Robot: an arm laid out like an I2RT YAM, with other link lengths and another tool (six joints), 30 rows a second.
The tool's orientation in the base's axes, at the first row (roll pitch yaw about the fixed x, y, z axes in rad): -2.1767 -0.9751 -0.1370
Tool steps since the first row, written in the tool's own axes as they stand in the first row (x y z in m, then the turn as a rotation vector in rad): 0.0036 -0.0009 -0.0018 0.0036 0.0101 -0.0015; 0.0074 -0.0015 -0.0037 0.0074 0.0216 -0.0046; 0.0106 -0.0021 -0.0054 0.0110 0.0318 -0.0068; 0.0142 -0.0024 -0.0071 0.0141 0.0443 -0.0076; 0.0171 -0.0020 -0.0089 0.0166 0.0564 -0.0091; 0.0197 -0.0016 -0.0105 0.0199 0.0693 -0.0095; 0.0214 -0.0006 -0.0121 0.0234 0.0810 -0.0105; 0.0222 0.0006 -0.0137 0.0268 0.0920 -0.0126; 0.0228 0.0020 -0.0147 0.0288 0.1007 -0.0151; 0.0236 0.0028 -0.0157 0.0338 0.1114 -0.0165; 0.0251 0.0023 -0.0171 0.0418 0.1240 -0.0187; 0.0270 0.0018 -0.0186 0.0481 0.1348 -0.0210; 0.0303 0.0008 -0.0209 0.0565 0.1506 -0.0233
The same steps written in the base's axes. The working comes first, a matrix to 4 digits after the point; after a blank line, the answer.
The tool's axes in the first row as the columns of a matrix, in the base's axes (used below as rounded here):
0.5558 0.5963 0.5793
-0.0766 -0.6571 0.7499
0.8278 -0.4612 -0.3195

0.0004 -0.0010 0.0040 0.0072 -0.0080 -0.0012; 0.0011 -0.0024 0.0080 0.0143 -0.0182 -0.0024; 0.0015 -0.0035 0.0115 0.0211 -0.0268 -0.0034; 0.0023 -0.0048 0.0151 0.0299 -0.0359 -0.0063; 0.0032 -0.0067 0.0179 0.0376 -0.0452 -0.0094; 0.0039 -0.0083 0.0204 0.0469 -0.0542 -0.0125; 0.0045 -0.0103 0.0219 0.0552 -0.0629 -0.0146; 0.0048 -0.0124 0.0225 0.0625 -0.0720 -0.0162; 0.0053 -0.0141 0.0226 0.0673 -0.0797 -0.0178; 0.0057 -0.0154 0.0233 0.0757 -0.0882 -0.0181; 0.0054 -0.0163 0.0252 0.0863 -0.0987 -0.0166; 0.0053 -0.0172 0.0275 0.0949 -0.1080 -0.0156; 0.0052 -0.0185 0.0314 0.1077 -0.1208 -0.0152
